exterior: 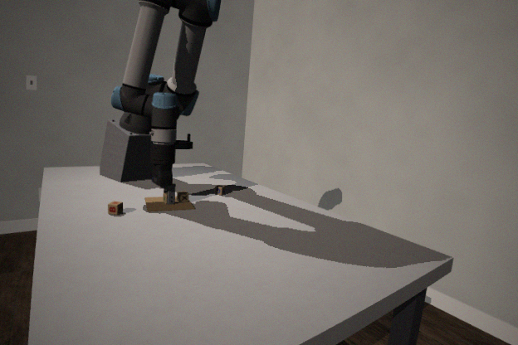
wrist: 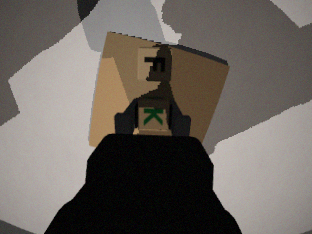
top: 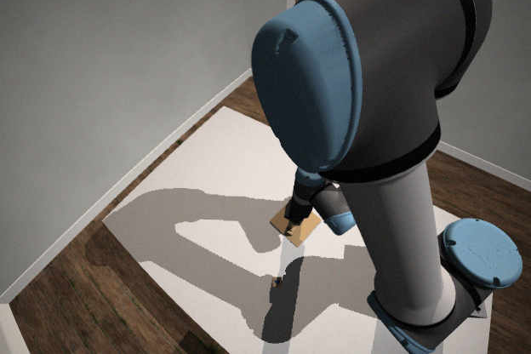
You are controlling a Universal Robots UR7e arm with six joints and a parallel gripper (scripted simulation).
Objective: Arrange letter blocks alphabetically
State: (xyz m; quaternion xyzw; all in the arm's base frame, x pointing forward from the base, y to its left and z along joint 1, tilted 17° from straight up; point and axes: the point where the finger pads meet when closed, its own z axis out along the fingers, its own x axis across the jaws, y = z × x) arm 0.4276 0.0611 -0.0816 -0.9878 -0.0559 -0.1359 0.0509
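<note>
Right now the tan mat is 20 mm below my hand. Round my hand: block: 160 mm to the right, 50 mm ahead, 10 mm below.
</note>
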